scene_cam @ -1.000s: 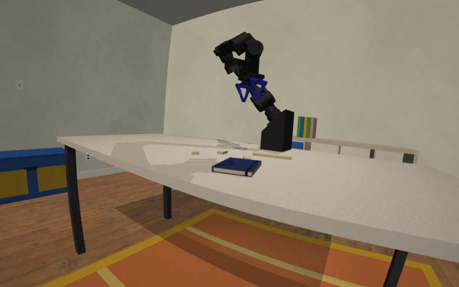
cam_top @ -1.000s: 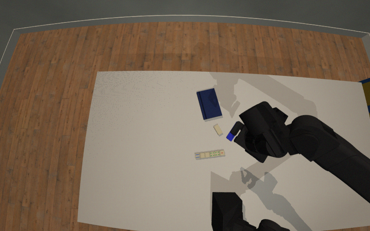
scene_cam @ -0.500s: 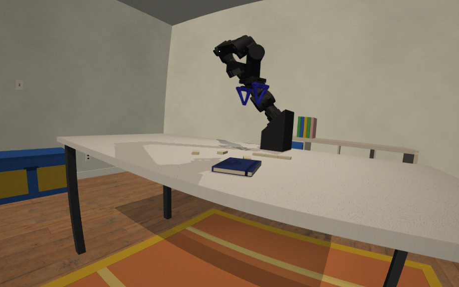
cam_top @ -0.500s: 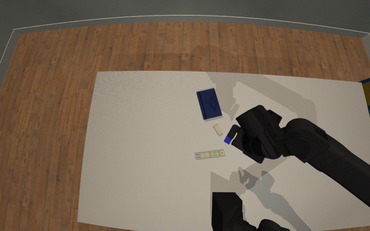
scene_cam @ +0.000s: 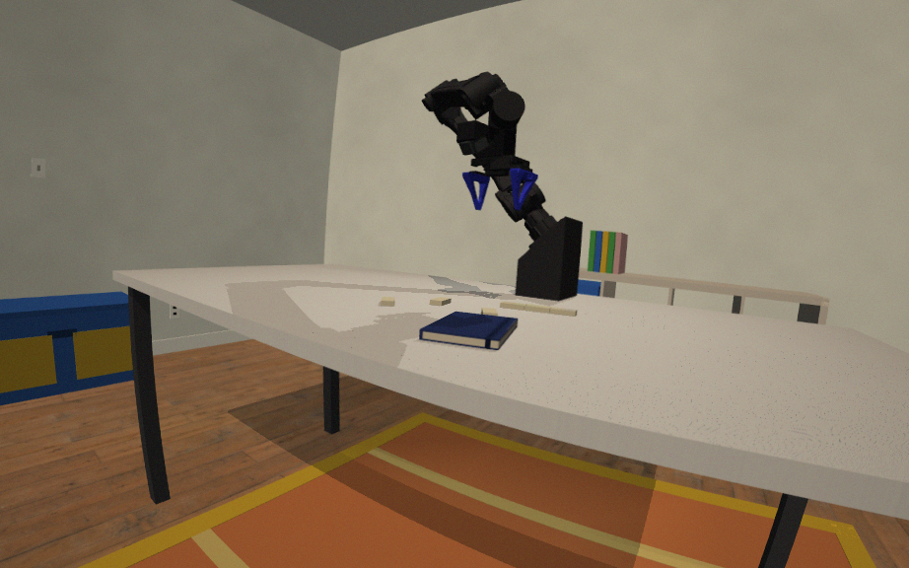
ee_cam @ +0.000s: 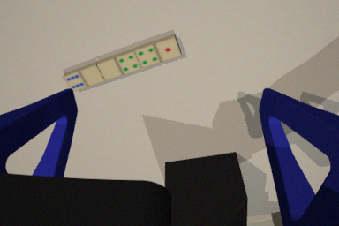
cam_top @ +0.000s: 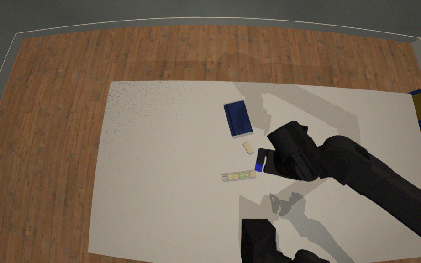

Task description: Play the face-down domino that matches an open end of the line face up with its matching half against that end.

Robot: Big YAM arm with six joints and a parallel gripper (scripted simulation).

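My gripper is now 200 mm above the domino, 180 mm to the left of it and 100 mm short of it. Also, from my hand: dark blue book: 220 mm ahead, 200 mm below, 60 mm to the left.
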